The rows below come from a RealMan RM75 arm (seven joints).
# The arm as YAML. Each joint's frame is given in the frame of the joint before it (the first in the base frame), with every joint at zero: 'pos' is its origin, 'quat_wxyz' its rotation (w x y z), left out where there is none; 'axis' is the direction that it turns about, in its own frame. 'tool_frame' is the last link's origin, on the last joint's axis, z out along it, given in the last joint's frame.
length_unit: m
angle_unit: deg
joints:
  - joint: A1
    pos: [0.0, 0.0, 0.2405]
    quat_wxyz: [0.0, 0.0, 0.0, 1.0]
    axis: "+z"
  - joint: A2
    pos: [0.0, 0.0, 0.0]
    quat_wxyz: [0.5, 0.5, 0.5, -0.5]
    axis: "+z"
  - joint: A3
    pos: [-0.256, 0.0, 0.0]
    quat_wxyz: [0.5, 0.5, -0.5, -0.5]
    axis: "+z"
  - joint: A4
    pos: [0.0, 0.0, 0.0]
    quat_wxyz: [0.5, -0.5, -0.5, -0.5]
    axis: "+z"
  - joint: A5
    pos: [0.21, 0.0, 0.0]
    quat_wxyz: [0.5, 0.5, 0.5, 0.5]
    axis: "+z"
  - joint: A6
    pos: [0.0, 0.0, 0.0]
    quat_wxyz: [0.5, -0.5, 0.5, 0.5]
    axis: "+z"
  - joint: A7
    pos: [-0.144, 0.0, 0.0]
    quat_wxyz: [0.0, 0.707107, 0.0, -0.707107]
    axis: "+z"
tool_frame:
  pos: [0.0, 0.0, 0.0]
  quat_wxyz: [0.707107, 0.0, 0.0, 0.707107]
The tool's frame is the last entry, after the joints.
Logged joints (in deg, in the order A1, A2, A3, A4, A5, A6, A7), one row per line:
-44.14 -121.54 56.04 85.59 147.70 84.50 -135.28
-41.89 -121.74 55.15 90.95 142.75 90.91 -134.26
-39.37 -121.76 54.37 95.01 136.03 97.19 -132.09
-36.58 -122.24 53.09 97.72 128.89 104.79 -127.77
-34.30 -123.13 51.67 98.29 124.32 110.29 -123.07
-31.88 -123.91 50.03 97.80 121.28 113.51 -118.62
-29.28 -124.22 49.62 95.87 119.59 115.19 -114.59
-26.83 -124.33 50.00 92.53 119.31 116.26 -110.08
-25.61 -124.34 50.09 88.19 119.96 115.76 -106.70
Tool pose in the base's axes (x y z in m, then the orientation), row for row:
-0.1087 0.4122 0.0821 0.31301 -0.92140 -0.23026 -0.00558
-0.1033 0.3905 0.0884 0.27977 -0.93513 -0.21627 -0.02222
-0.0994 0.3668 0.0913 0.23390 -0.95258 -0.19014 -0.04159
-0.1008 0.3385 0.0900 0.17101 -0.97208 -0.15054 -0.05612
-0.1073 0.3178 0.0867 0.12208 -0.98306 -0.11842 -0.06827
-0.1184 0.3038 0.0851 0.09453 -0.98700 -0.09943 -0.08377
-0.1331 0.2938 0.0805 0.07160 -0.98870 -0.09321 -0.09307
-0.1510 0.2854 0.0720 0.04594 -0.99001 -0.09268 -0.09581
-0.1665 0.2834 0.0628 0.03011 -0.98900 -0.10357 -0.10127
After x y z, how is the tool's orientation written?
As a quaternion, w x y z.
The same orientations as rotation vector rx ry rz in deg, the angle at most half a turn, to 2 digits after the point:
-139.23 -34.79 -0.84
-143.68 -33.23 -3.41
-149.85 -29.91 -6.54
-158.16 -24.49 -9.13
-164.39 -19.80 -11.42
-167.70 -16.89 -14.23
-170.28 -16.05 -16.03
-173.17 -16.21 -16.76
-174.69 -18.29 -17.89

